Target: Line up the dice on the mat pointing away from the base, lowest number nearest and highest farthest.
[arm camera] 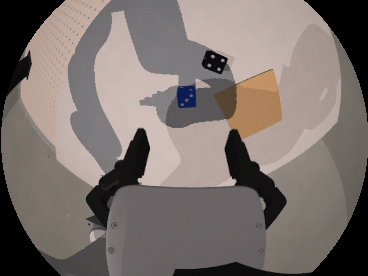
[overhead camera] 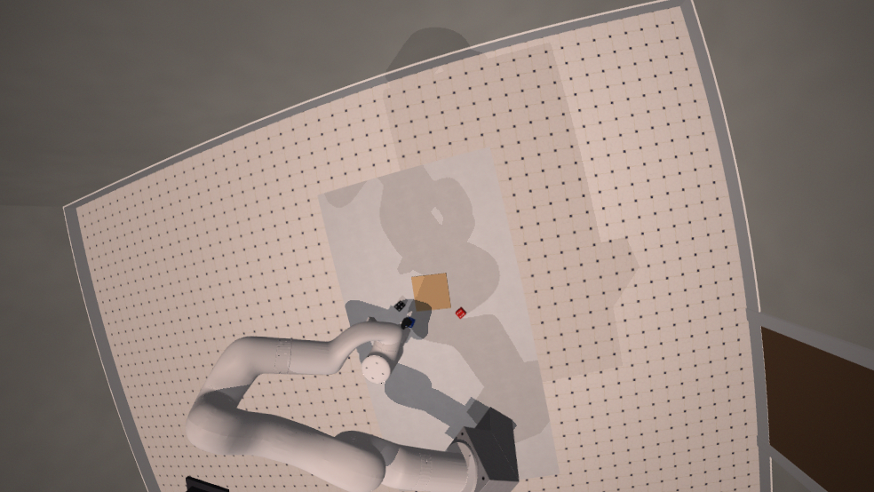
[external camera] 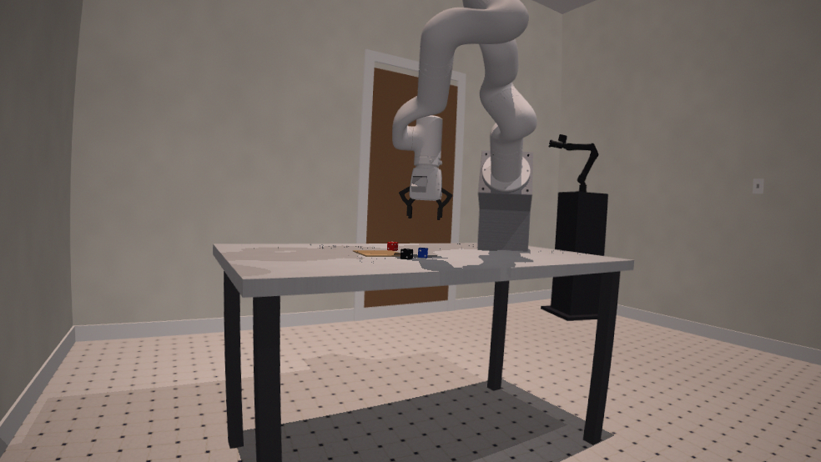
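The blue die is 120 mm below my hand. From my hand the other things lie so: black die 120 mm below, 60 mm ahead, 40 mm to the left; tan mat 130 mm below, 130 mm ahead, 80 mm to the right; red die 200 mm to the right, 120 mm below, 60 mm ahead.
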